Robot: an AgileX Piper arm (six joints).
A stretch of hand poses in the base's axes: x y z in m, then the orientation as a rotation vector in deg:
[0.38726, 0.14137, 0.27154, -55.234, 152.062, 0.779]
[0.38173, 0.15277, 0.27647, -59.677, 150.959, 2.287]
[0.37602, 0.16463, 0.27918, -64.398, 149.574, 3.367]
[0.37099, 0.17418, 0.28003, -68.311, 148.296, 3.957]
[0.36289, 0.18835, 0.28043, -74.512, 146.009, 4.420]
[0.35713, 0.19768, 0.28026, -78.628, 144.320, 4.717]
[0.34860, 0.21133, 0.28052, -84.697, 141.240, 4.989]
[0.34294, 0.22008, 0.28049, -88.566, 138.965, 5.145]
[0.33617, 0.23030, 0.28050, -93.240, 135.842, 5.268]
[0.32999, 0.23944, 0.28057, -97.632, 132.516, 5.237]
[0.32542, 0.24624, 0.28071, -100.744, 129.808, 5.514]
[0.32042, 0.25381, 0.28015, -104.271, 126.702, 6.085]
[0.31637, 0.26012, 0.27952, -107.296, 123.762, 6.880]
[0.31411, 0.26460, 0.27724, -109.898, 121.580, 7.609]
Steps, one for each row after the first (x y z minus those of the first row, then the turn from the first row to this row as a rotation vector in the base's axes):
[-0.00553, 0.01140, 0.00493, 0.320, 0.685, 3.305]
[-0.01124, 0.02326, 0.00764, 0.337, 1.222, 6.794]
[-0.01627, 0.03281, 0.00849, 0.156, 1.574, 9.674]
[-0.02437, 0.04698, 0.00889, -0.423, 1.967, 14.238]
[-0.03013, 0.05631, 0.00872, -0.811, 2.206, 17.303]
[-0.03866, 0.06996, 0.00898, -1.401, 2.209, 21.972]
[-0.04432, 0.07871, 0.00895, -1.753, 2.075, 25.046]
[-0.05109, 0.08893, 0.00896, -2.176, 1.731, 28.883]
[-0.05727, 0.09807, 0.00903, -2.627, 1.205, 32.621]
[-0.06184, 0.10487, 0.00917, -2.708, 0.728, 35.441]
[-0.06684, 0.11244, 0.00861, -2.664, 0.332, 38.693]
[-0.07089, 0.11875, 0.00798, -2.400, -0.044, 41.635]
[-0.07315, 0.12323, 0.00570, -2.249, -0.017, 44.035]

